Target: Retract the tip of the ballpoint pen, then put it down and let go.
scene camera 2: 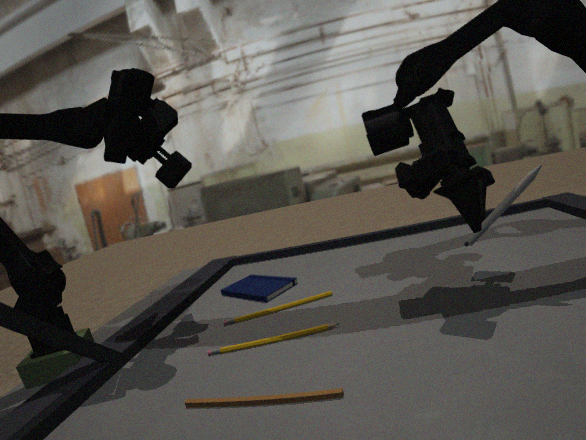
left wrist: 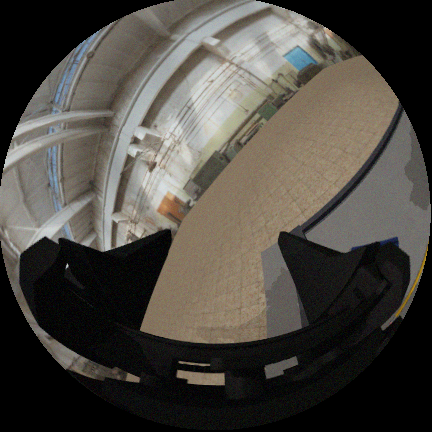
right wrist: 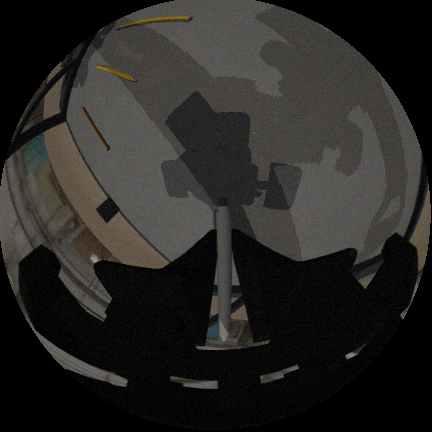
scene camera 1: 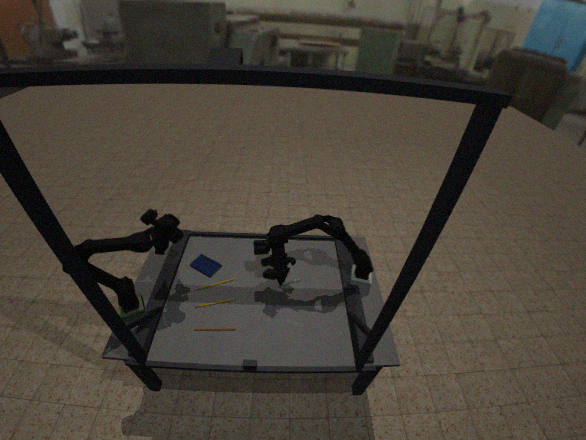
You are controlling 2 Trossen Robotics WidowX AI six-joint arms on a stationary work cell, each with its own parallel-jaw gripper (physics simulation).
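Places are measured from the left arm's base along level axes (x right, y up, z back), in centimetres.
Where they show: left gripper, fingertip midpoint: (scene camera 2: 159,152) (left wrist: 226,236); right gripper, fingertip midpoint: (scene camera 2: 479,231) (right wrist: 223,234) (scene camera 1: 281,284); left arm's base at its link origin: (scene camera 2: 54,346) (scene camera 1: 130,305); right arm's base at its link origin: (scene camera 1: 361,273).
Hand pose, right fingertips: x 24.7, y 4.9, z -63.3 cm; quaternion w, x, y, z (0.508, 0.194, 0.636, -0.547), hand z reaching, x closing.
Things, the pixels of their top centre, and the offset from my right fingertips. Level surfaces: height alone.
- table at its surface level: dy -8.8 cm
- blue notebook at its top centre: (scene camera 2: 257,284) (scene camera 1: 205,264) dx -34.4, dy -7.6, dz +25.3 cm
- second yellow pencil at its top centre: (scene camera 2: 272,336) (right wrist: 108,70) (scene camera 1: 215,302) dx -10.7, dy -8.0, dz +28.8 cm
- orange-brown stick at its top centre: (scene camera 2: 258,397) (right wrist: 91,125) (scene camera 1: 214,328) dx +1.4, dy -8.2, dz +33.8 cm
The ballpoint pen (scene camera 1: 296,281) (scene camera 2: 509,203) (right wrist: 224,270) is slim and light grey, with a dark button end and a clip near it. My right gripper (scene camera 1: 281,284) (scene camera 2: 477,232) is shut on the pen near the button end and holds it tilted above the table. The button end points down, and the tapered end slants up to the right in scene camera 2. The writing point is too small to tell whether it is out. My left gripper (left wrist: 226,236) is open and empty, raised near the table's left edge in scene camera 1, far from the pen.
On the table (scene camera 1: 280,345) (scene camera 2: 400,390) lie a blue notebook (scene camera 1: 205,265) (scene camera 2: 259,288), a yellow pencil (scene camera 1: 216,284) (scene camera 2: 280,308), a second yellow pencil (scene camera 1: 215,303) (scene camera 2: 277,339) and an orange-brown stick (scene camera 1: 214,329) (scene camera 2: 265,399). A dark frame (scene camera 1: 450,200) rises around the table.
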